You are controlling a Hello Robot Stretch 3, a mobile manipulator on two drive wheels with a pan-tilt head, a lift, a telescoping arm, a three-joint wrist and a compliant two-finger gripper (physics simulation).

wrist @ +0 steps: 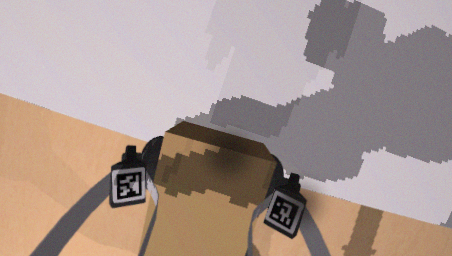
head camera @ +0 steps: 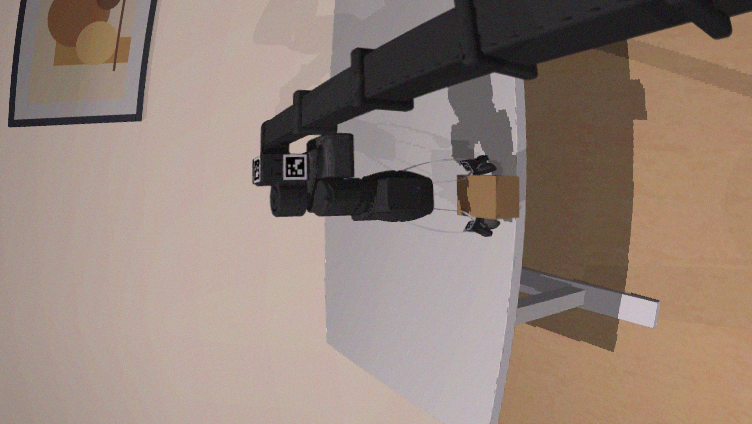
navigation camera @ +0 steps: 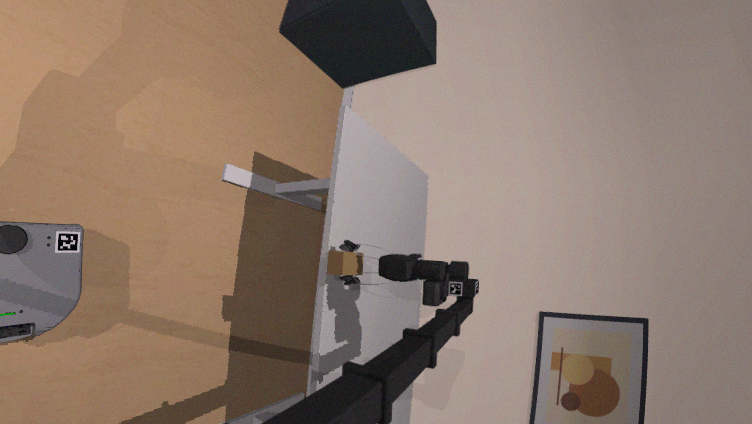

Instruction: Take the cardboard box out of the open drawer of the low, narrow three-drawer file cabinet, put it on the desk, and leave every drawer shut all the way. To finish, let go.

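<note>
My gripper (head camera: 479,195) (navigation camera: 350,263) (wrist: 212,164) is shut on the cardboard box, with a fingertip against each side. The small brown cardboard box (head camera: 506,197) (navigation camera: 337,262) (wrist: 200,225) is over the front edge strip of the light grey desk (head camera: 410,294) (navigation camera: 379,184) (wrist: 100,60). In the wrist view the box overlaps the desk edge, with wooden floor behind its lower part. Whether its underside touches the desk top cannot be told. The file cabinet's drawers do not show in these views.
The dark arm (head camera: 416,63) (navigation camera: 405,352) reaches across the desk. A desk leg foot (head camera: 638,310) (navigation camera: 236,175) stands on the floor. A dark, boxy piece of furniture (navigation camera: 363,42) is beyond the desk's far end. The robot's base (navigation camera: 42,273) is at the left. A framed picture hangs on the wall.
</note>
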